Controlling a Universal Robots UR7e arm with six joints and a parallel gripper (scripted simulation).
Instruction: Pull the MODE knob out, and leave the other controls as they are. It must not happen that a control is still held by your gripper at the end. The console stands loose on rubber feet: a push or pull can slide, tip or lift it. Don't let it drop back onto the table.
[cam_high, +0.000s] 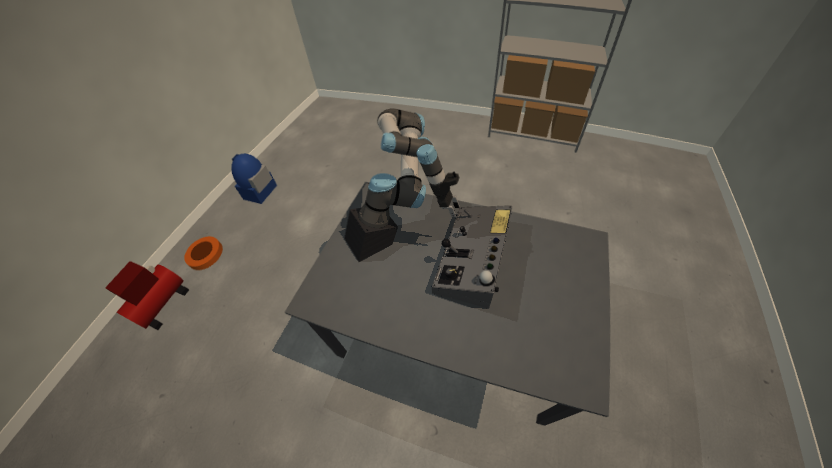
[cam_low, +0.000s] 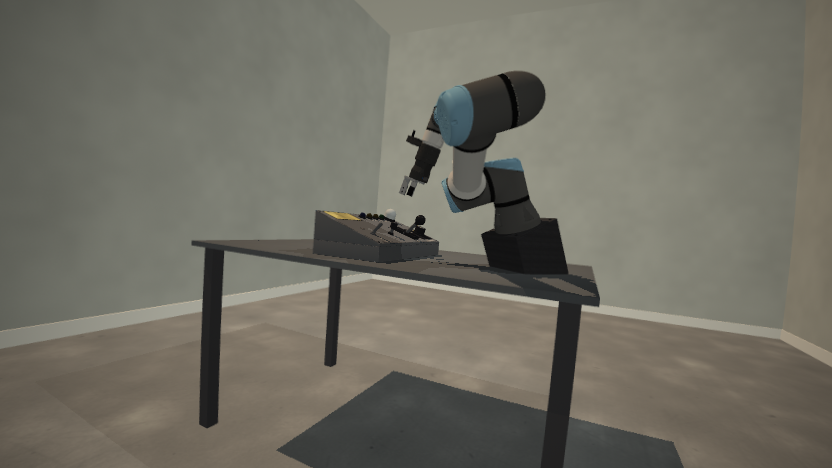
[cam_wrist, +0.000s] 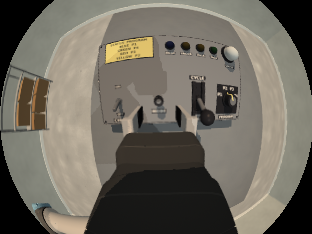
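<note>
My hand is 5 cm short of the mode knob and 14 cm above it. The rest, counted from my hand: black ball lever (3 cm ahead, 12 cm to the right, 13 cm below); grey sloped console (8 cm ahead, 5 cm to the right, 16 cm below); rotary switch (7 cm ahead, 23 cm to the right, 14 cm below).
</note>
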